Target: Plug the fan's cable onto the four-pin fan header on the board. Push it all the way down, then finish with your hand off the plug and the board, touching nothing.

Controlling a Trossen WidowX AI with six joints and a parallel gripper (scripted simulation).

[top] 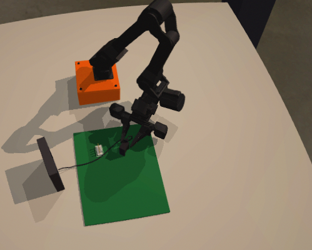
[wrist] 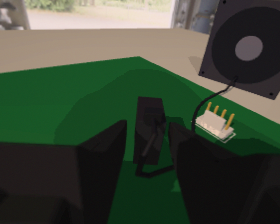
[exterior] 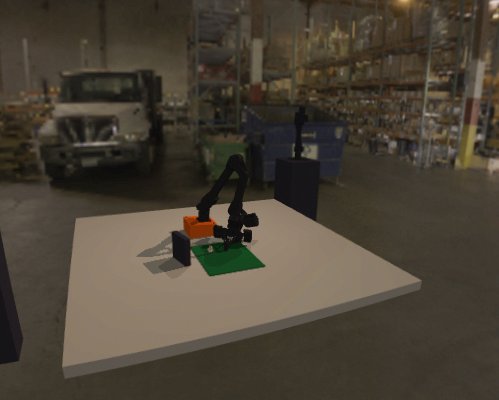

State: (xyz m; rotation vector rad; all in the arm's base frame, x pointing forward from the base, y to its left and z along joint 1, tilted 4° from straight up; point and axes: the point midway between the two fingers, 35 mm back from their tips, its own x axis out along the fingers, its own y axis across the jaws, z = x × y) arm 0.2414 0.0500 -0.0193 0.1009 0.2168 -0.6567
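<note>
Right now my gripper tip is 1 cm to the left of the black plug and 1 cm above it. From my gripper tip the other things lie so: black fan: 4 cm ahead, 22 cm to the right, 3 cm above; green board: 7 cm ahead, 4 cm to the right, 5 cm below; white four-pin fan header: 1 cm behind, 8 cm to the right, 3 cm below.
</note>
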